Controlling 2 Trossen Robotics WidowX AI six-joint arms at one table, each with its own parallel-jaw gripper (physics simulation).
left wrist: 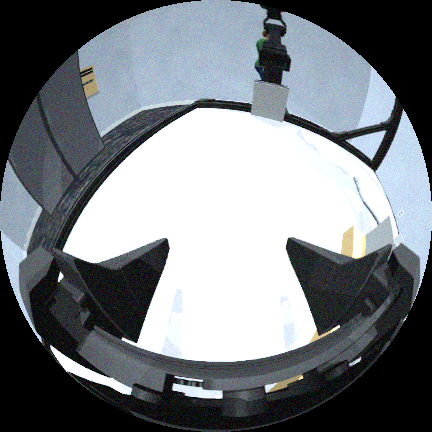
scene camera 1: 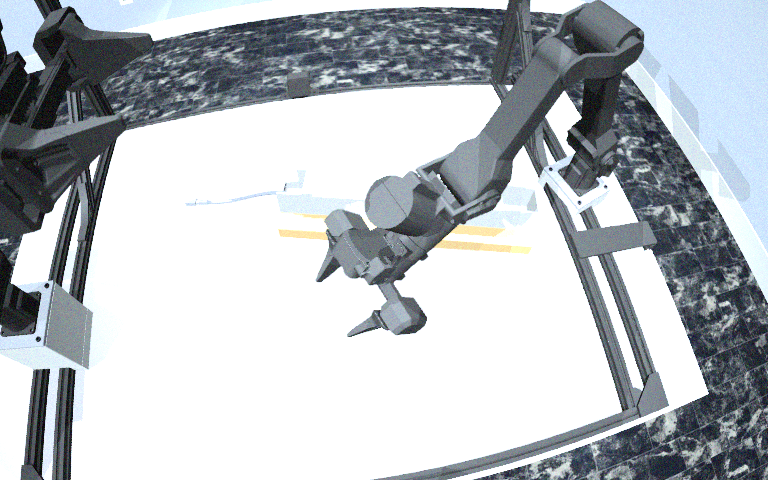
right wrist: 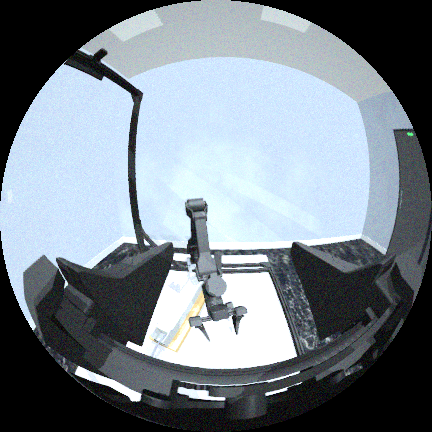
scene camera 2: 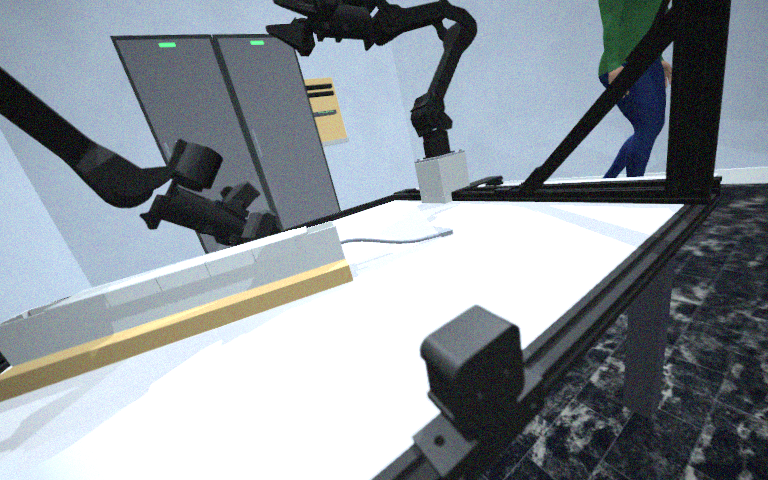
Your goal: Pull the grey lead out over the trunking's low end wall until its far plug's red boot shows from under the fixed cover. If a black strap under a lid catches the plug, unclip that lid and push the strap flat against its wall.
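Where they show: left gripper, fingertip midpoint: [left wrist: 229,244] [scene camera 1: 332,308] [right wrist: 223,338]; right gripper, fingertip midpoint: [scene camera 1: 138,76] [right wrist: 234,248] [scene camera 2: 269,15]; left arm's base, link origin: [scene camera 1: 578,178]; right arm's base, link origin: [left wrist: 271,82] [scene camera 1: 21,314] [scene camera 2: 438,155].
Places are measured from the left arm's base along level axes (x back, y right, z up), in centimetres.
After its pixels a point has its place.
The grey lead [scene camera 1: 243,197] {x -53.3, y 24.4, z -1.6 cm} [scene camera 2: 390,242] {x -53.8, y 25.1, z -2.2 cm} [left wrist: 367,204] {x -54.0, y 24.8, z -1.9 cm} runs out from one end of the pale trunking [scene camera 1: 305,203] {x -45.2, y 16.2, z 1.1 cm} [scene camera 2: 294,253] {x -40.7, y 19.2, z 1.2 cm} [left wrist: 380,237] {x -47.1, y 17.4, z 1.2 cm}, at its left in scene camera 1, and lies on the table. The left arm hides the trunking's middle there. Lid seams show faintly in scene camera 2. No red boot or black strap can be made out. My left gripper [scene camera 1: 333,307] {x -48.9, y 0.0, z -1.1 cm} [left wrist: 229,244] {x -48.9, y 0.0, z -1.1 cm} [right wrist: 223,338] {x -48.9, y 0.0, z -1.1 cm} is open and empty, above the table on the near side of the trunking in scene camera 1. My right gripper [scene camera 1: 138,80] {x -59.4, y 3.9, z 40.5 cm} [scene camera 2: 271,15] {x -59.4, y 3.9, z 40.5 cm} [right wrist: 234,248] {x -59.4, y 3.9, z 40.5 cm} is open and empty, raised high, away from the lead.
Yellow strips [scene camera 1: 487,246] {x -23.2, y -1.8, z -2.6 cm} [scene camera 2: 226,308] {x -31.3, y 16.6, z -2.1 cm} [left wrist: 348,242] {x -48.5, y 14.8, z -2.6 cm} run along the trunking. A dark box [scene camera 1: 298,83] {x -34.5, y 45.2, z 0.1 cm} [scene camera 2: 475,362] {x -32.7, y 47.2, z 0.7 cm} sits on the table's edge rail. Dark frame posts stand at the table's sides. Grey cabinets [scene camera 2: 181,101] and a person in green [scene camera 2: 645,107] are beyond the table.
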